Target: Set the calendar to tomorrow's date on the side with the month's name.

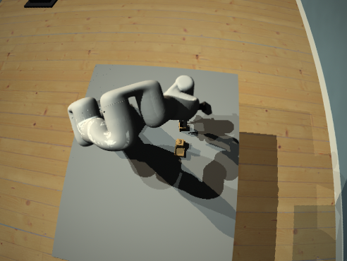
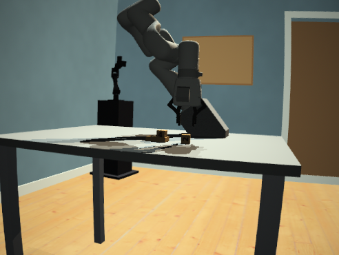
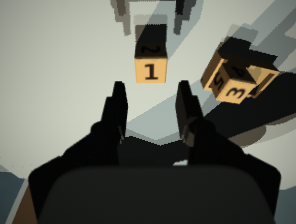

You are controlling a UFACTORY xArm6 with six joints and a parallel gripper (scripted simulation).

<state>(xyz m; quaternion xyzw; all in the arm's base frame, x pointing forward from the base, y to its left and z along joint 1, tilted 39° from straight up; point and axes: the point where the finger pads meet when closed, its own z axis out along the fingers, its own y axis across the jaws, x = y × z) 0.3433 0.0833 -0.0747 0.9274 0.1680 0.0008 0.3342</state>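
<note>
My hand is 70 mm above the wooden number cube. The rest, counted from my hand: wooden calendar tray 110 mm to the right, 70 mm below, 10 mm ahead.
</note>
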